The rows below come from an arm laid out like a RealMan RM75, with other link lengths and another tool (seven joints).
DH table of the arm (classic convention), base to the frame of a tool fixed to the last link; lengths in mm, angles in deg. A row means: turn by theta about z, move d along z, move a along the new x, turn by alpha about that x. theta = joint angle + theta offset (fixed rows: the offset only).
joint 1: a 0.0; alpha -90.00; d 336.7; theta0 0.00
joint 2: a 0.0; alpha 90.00; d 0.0; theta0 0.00
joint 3: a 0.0; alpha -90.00; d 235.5; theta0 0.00
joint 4: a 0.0; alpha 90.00; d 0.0; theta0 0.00
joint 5: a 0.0; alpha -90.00; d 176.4; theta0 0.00
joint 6: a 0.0; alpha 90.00; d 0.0; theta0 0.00
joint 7: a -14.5; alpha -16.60; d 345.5; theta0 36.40
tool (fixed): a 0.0; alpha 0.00; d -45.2; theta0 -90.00
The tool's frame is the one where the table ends.
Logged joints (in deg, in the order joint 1, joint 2, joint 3, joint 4, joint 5, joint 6, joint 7), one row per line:
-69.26 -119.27 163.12 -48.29 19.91 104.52 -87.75
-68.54 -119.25 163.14 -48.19 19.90 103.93 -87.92
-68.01 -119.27 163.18 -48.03 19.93 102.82 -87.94
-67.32 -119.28 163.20 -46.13 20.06 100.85 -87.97
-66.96 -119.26 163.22 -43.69 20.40 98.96 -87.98
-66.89 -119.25 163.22 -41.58 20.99 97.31 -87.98
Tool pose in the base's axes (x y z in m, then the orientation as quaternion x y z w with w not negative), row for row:
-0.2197 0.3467 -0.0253 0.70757 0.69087 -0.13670 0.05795
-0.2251 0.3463 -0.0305 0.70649 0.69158 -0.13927 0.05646
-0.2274 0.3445 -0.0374 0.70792 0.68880 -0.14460 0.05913
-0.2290 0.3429 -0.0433 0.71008 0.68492 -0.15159 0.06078
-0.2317 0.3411 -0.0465 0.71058 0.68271 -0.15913 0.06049
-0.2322 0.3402 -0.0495 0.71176 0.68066 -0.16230 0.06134
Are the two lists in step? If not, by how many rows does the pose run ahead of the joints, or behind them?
The pose runs 2 rows ahead of the joints: the pose in row i belongs to the joints in row i + 2.
